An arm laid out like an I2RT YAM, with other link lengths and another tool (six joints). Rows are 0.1 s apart.
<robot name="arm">
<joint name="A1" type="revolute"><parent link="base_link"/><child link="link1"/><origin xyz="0 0 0.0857"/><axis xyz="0 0 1"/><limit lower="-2.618" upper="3.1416"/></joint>
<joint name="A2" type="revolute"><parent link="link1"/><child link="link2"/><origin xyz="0.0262 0.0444 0.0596"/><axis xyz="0 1 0"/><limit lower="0" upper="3.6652"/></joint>
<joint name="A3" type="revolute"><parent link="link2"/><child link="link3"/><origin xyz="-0.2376 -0.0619 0"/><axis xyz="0 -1 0"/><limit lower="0" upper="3.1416"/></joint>
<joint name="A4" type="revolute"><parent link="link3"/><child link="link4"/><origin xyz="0.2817 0.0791 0.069"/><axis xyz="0 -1 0"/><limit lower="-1.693" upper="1.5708"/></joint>
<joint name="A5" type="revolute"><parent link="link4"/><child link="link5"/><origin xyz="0.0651 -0.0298 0.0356"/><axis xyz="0 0 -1"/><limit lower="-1.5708" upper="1.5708"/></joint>
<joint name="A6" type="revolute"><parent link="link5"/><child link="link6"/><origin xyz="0.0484 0 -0.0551"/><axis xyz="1 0 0"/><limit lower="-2.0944" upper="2.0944"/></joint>
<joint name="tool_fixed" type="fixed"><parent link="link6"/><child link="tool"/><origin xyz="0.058 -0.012 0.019" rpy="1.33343 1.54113 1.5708"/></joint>
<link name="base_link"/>
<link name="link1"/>
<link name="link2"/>
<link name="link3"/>
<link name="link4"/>
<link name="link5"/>
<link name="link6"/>
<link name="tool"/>
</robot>
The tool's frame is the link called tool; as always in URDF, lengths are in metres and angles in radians.
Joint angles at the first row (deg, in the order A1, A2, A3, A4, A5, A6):
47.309, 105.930, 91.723, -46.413, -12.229, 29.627
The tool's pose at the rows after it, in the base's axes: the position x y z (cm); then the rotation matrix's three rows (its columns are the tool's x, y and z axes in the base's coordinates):
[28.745 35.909 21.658], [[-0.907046 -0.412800 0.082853], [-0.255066 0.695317 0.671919], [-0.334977 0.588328 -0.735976]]
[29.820 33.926 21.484], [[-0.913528 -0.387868 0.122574], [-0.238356 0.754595 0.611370], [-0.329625 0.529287 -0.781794]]
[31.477 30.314 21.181], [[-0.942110 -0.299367 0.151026], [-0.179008 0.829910 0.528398], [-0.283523 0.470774 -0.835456]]
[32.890 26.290 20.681], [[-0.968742 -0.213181 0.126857], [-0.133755 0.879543 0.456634], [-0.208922 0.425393 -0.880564]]
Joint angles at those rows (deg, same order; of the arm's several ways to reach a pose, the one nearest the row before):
47.047, 105.885, 91.721, -46.522, -11.748, 28.338
45.123, 105.667, 91.744, -49.430, -8.339, 27.266
40.904, 105.361, 91.745, -54.391, -5.650, 27.244
35.550, 105.382, 91.698, -60.051, -5.278, 25.452

